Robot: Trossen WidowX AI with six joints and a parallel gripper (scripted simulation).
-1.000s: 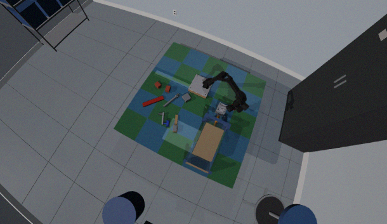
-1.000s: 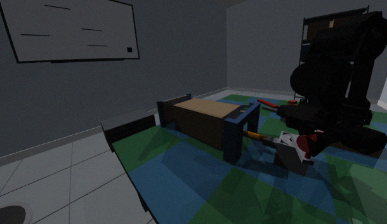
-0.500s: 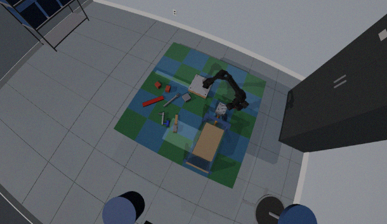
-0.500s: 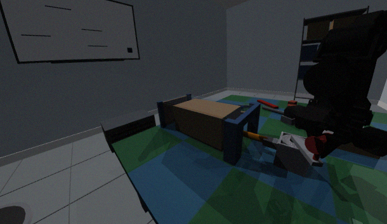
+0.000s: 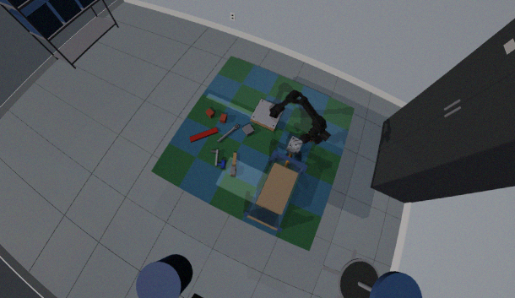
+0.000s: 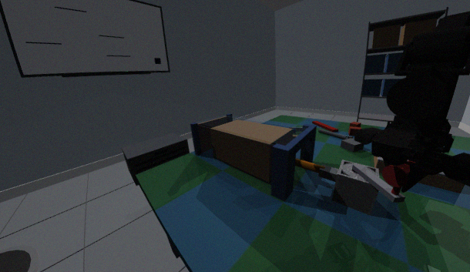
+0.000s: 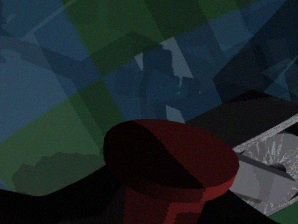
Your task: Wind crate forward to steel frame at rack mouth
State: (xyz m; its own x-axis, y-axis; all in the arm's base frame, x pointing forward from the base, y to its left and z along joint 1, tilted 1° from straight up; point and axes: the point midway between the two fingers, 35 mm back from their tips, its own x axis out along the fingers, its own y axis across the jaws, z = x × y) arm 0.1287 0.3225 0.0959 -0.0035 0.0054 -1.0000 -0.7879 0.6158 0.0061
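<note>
My gripper tip is now 220 mm short of the blue steel frame, 80 mm to the left of it and 10 mm above it. The rest, counted from my gripper tip: red knob (20 mm above); then grey crank arm (30 mm to the right, 20 mm ahead, 10 mm below); then grey winch (90 mm to the right, 80 mm below, 50 mm ahead).
</note>
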